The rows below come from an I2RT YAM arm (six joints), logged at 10 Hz.
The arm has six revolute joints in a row. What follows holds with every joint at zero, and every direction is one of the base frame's.
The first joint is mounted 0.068 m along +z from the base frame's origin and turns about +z.
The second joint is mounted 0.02 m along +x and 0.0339 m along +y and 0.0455 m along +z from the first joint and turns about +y.
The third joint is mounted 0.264 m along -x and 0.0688 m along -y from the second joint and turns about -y.
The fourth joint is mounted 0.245 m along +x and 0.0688 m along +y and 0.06 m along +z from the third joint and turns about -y.
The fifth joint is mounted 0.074 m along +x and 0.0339 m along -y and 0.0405 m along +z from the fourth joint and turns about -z.
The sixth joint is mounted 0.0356 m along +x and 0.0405 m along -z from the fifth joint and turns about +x.
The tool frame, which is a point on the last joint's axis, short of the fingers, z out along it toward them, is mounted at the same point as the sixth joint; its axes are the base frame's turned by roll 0, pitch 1.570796 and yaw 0 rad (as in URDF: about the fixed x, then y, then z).
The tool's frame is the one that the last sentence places.
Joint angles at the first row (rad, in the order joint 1, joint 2, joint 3, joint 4, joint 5, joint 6):
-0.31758 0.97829 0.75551 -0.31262 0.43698 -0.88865
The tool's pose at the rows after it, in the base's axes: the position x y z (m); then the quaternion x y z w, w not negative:
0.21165 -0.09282 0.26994 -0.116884 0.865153 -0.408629 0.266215
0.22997 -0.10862 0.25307 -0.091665 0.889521 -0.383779 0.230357
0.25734 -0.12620 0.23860 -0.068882 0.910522 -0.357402 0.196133
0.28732 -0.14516 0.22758 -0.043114 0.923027 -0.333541 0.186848
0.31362 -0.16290 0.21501 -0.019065 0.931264 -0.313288 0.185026
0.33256 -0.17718 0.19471 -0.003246 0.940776 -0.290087 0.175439
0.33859 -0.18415 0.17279 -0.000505 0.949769 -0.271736 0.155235
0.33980 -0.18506 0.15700 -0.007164 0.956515 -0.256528 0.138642
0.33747 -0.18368 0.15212 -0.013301 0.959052 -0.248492 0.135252
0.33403 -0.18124 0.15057 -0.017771 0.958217 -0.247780 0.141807
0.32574 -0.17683 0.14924 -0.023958 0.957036 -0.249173 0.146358
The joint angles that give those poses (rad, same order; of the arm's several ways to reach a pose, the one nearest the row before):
-0.34923 1.06376 0.77193 -0.32254 0.42859 -0.84248
-0.38320 1.19957 0.81467 -0.33398 0.42743 -0.78489
-0.40456 1.37199 0.90926 -0.36030 0.42630 -0.72500
-0.42439 1.53449 1.02294 -0.36642 0.40341 -0.66510
-0.44192 1.67412 1.12631 -0.36450 0.37748 -0.61321
-0.45719 1.79505 1.19804 -0.36374 0.34925 -0.57507
-0.46788 1.86980 1.21597 -0.36413 0.33360 -0.56439
-0.46980 1.91061 1.21404 -0.36717 0.31948 -0.56822
-0.47055 1.91252 1.19879 -0.36374 0.30575 -0.57584
-0.46979 1.89804 1.16941 -0.33703 0.29622 -0.58385
-0.46979 1.86598 1.11714 -0.30537 0.29087 -0.59720

